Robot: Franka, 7 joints.
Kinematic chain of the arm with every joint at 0, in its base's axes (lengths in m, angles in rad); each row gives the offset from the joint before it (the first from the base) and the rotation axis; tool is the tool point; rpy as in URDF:
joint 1: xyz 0 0 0.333 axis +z
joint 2: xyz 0 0 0 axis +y
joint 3: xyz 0 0 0.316 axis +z
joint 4: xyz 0.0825 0 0 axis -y
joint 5: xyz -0.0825 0 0.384 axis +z
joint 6: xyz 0 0 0 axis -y
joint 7: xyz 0.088 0 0 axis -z
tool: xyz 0 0 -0.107 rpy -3.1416 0 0
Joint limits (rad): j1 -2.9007..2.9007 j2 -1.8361..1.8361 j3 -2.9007..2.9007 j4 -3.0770..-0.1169 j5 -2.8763..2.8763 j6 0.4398..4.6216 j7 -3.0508..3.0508
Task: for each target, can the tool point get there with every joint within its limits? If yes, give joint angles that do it. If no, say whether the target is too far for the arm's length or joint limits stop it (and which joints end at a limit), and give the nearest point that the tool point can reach.
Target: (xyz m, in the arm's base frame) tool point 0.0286 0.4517 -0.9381
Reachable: no: too far | nearest point 0.0230 0.3628 -0.3547 | short by 0.590 m
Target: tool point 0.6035 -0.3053 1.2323
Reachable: no: too far | nearest point 0.4601 -0.2328 1.0186 | short by 0.267 m
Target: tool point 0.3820 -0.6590 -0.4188
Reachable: no: too far | nearest point 0.3100 -0.5348 -0.2420 | short by 0.228 m
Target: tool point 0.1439 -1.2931 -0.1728
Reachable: no: too far | nearest point 0.0884 -0.7947 0.0222 | short by 0.538 m
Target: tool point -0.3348 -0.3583 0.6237
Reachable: yes | joints -2.0713 -0.0248 -0.5276 -1.8331 1.4554 0.9365 1.5564
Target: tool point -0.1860 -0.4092 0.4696
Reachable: yes | joints -0.0782 0.0174 -2.2190 -2.3799 1.8946 0.7967 2.2678
